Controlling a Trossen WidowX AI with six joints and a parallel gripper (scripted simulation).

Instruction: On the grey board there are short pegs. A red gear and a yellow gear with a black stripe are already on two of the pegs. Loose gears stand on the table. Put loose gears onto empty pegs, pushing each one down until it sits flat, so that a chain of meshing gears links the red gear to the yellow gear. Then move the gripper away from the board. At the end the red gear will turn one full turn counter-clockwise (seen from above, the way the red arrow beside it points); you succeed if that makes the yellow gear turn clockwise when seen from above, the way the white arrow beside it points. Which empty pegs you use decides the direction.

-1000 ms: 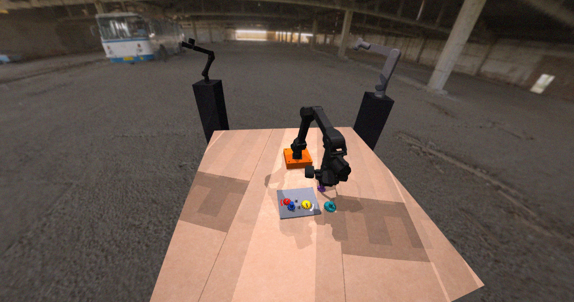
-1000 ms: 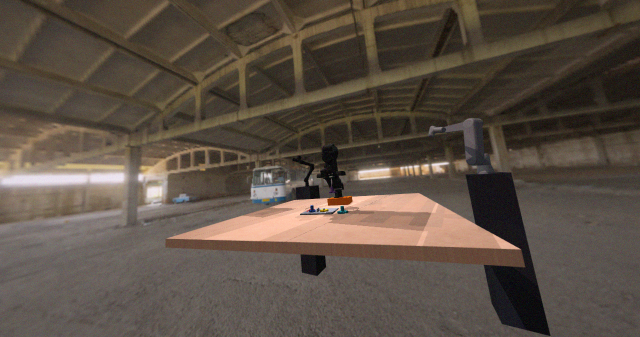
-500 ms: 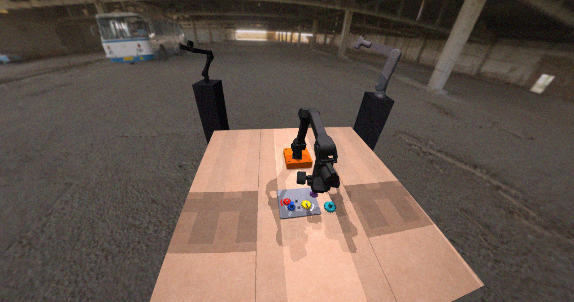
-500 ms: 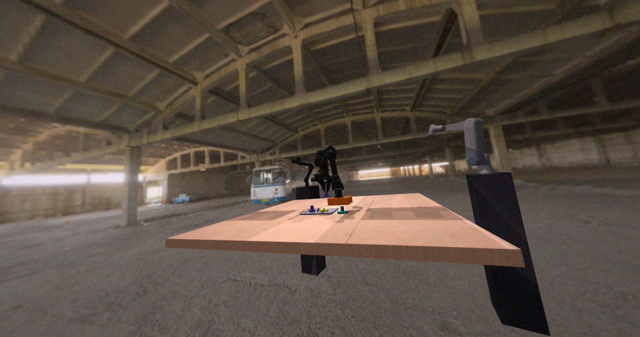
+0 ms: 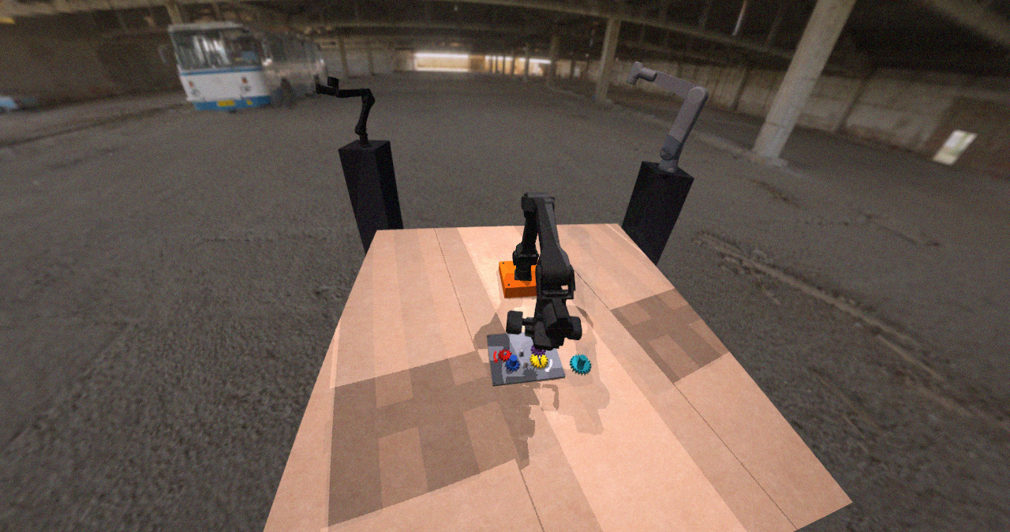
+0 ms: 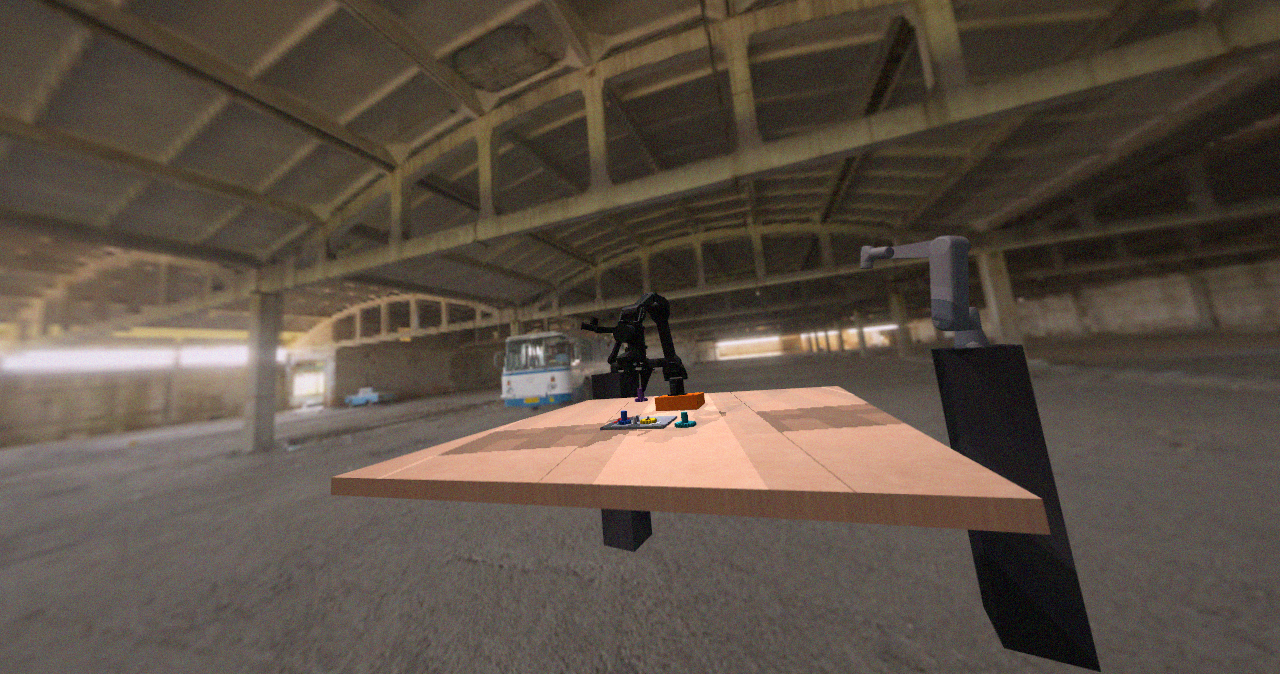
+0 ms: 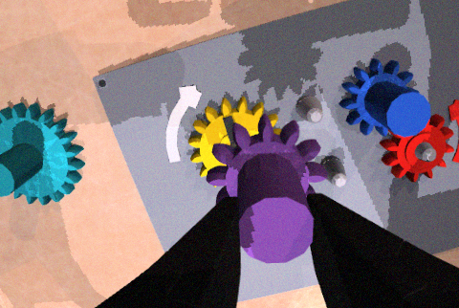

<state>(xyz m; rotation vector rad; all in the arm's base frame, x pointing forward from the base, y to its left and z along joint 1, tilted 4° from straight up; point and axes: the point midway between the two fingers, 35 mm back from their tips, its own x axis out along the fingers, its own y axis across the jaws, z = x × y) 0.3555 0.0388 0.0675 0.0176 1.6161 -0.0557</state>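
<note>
The blue gear lies 8 cm below my gripper tip, 7 cm to the right of it and 1 cm ahead of it. Also, from my gripper tip: purple gear (1 cm below); then yellow gear (9 cm below, 1 cm to the left, 1 cm behind); then white arrow (10 cm below, 4 cm to the left).
</note>
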